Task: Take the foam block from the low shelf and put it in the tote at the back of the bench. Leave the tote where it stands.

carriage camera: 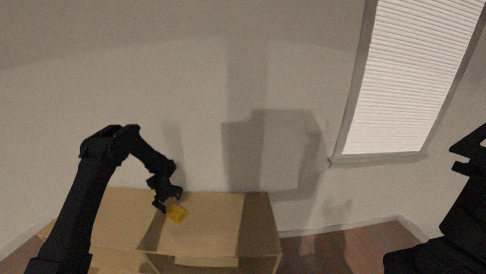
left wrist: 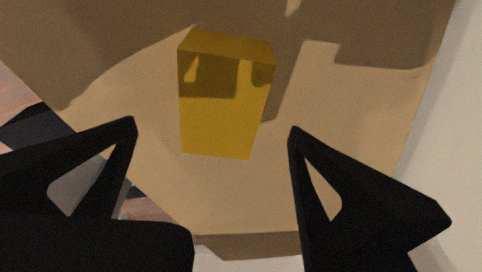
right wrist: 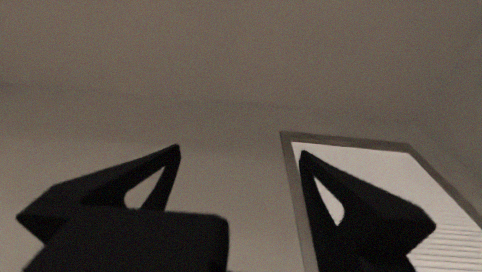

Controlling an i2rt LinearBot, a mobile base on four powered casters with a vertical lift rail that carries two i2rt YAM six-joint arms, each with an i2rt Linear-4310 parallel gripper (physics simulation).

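Frame: origin at the left arm's base, x ahead, y left, z up, level; metres.
Seen in the pictures: left gripper, fingertip midpoint: [carriage camera: 172,206] [left wrist: 214,129]; right gripper, fingertip midpoint: [right wrist: 239,153].
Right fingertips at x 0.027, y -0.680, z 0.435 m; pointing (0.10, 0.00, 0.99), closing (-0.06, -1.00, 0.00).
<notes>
A point is followed by its place in that frame.
The yellow foam block [carriage camera: 176,213] @[z -0.170, x 0.389, y -0.026 m] [left wrist: 222,112] @[z -0.170, x 0.409, y -0.007 m] lies on the tan top of the low shelf [carriage camera: 212,227] @[z -0.215, x 0.349, y -0.211 m] [left wrist: 240,207] @[z -0.215, x 0.357, y -0.230 m]. My left gripper [carriage camera: 169,200] @[z -0.143, x 0.408, y 0.000 m] [left wrist: 214,129] @[z -0.143, x 0.408, y 0.000 m] is open above the shelf top, close to the block. In the left wrist view the block shows between and beyond the two fingertips, with gaps at both sides and shadows on its face. How far the tips are above it is hard to tell. My right gripper [carriage camera: 453,158] [right wrist: 239,153] @[z 0.436, x 0.028, y -0.680 m] is open and empty, raised at the right, far from the block. The tote and the bench do not show.
The shelf unit stands against the back wall [carriage camera: 200,80] @[z 0.439, x 0.618, y -0.161 m], with open compartments below its top. A window with blinds [carriage camera: 410,80] @[z 0.511, x 0.617, y -1.351 m] [right wrist: 430,187] @[z 0.922, x 0.619, y -1.682 m] is in the wall at the right. Wooden floor [carriage camera: 350,245] @[z -0.825, x 0.462, y -1.323 m] shows right of the shelf unit. My left arm reaches over the shelf's left part.
</notes>
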